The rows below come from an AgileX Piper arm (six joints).
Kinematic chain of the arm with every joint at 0, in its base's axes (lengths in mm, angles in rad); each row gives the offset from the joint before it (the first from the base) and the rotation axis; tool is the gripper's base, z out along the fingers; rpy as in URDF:
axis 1: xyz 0 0 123 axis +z
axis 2: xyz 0 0 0 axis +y
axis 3: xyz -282.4 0 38.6 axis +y
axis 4: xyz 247.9 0 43.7 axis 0.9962 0 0.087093
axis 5: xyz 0 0 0 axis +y
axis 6: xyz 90.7 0 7.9 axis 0.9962 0 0.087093
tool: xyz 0 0 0 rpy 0 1.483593 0
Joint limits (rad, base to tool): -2.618..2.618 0..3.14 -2.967..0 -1.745..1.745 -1.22..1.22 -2.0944..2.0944
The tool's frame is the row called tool.
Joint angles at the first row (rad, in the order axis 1, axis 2, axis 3, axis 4, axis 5, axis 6):
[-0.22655, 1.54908, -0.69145, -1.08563, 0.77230, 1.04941]
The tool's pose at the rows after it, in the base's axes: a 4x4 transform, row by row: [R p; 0 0 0 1], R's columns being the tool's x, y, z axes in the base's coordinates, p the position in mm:
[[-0.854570, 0.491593, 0.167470, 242.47], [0.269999, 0.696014, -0.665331, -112.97], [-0.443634, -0.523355, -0.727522, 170.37], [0, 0, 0, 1]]
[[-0.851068, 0.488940, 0.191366, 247.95], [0.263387, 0.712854, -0.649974, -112.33], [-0.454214, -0.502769, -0.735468, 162.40], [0, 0, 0, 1]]
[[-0.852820, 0.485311, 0.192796, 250.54], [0.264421, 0.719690, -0.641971, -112.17], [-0.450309, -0.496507, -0.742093, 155.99], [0, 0, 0, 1]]
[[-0.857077, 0.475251, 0.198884, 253.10], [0.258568, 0.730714, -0.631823, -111.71], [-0.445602, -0.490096, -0.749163, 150.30], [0, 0, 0, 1]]
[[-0.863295, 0.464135, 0.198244, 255.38], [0.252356, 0.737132, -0.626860, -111.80], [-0.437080, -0.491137, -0.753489, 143.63], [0, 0, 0, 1]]
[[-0.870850, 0.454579, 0.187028, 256.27], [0.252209, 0.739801, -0.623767, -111.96], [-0.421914, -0.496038, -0.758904, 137.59], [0, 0, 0, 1]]
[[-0.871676, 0.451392, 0.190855, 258.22], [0.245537, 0.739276, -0.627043, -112.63], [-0.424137, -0.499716, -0.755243, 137.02], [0, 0, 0, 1]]
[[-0.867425, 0.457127, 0.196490, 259.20], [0.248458, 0.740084, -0.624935, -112.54], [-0.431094, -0.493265, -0.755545, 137.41], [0, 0, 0, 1]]
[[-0.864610, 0.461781, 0.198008, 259.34], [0.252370, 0.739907, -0.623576, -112.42], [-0.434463, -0.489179, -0.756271, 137.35], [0, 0, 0, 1]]
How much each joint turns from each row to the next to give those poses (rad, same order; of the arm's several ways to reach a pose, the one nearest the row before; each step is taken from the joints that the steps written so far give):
[0.00000, 0.04633, -0.00001, -0.06867, -0.04104, 0.07512]
[0.00002, 0.03084, 0.00002, -0.03406, -0.04149, 0.04687]
[0.00000, 0.02441, 0.00000, -0.01647, -0.01648, 0.02504]
[-0.00001, 0.02101, 0.00001, -0.01625, -0.02000, 0.01631]
[-0.00001, 0.02591, -0.00003, -0.02343, -0.01246, 0.02174]
[0.00000, 0.02269, 0.00000, -0.00871, -0.00282, 0.00877]
[-0.00001, 0.00732, -0.00545, -0.01283, -0.00001, 0.00715]
[0.00002, -0.00001, -0.00252, -0.00128, -0.00461, 0.00717]
[-0.00001, -0.00001, -0.00002, 0.00003, -0.00216, 0.00578]

